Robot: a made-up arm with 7 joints. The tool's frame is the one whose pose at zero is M.
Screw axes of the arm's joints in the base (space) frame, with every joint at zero. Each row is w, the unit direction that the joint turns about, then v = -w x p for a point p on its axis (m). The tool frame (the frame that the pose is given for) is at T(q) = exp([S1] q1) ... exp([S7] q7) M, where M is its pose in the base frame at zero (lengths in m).
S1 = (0, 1, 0, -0.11, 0, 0)
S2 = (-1, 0, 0, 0, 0.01, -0.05)
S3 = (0, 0, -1, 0.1, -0.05, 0)
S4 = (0, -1, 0, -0.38, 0, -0.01)
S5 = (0, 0, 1, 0.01, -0.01, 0)
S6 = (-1, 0, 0, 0, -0.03, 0.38)
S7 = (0, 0, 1, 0.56, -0.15, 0)
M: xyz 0.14 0.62 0.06 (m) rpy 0 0 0 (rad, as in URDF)
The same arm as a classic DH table. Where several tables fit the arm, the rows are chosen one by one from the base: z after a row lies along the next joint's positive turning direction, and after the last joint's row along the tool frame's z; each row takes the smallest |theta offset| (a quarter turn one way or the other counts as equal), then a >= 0, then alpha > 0; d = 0 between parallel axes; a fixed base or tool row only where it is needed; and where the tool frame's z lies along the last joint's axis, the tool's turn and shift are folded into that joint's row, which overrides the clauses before.
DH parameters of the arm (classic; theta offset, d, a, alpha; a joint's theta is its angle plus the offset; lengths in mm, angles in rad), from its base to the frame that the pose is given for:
base (fixed): 0.0000 110.0 0.0 -1.5708
joint 1: 1.5708 -50.0 120.0 -1.5708
joint 2: 1.5708 50.0 50.0 1.5708
joint 3: -1.5708 370.0 60.0 -1.5708
joint 4: 0.0000 -110.0 0.0 -1.5708
joint 5: 1.5708 410.0 370.0 -1.5708
joint 6: 0.0000 -140.0 180.0 1.5708
joint 7: 0.1651 0.0 60.8 0.0000
tool (fixed): -1.7359 30.0 0.0 0.0000

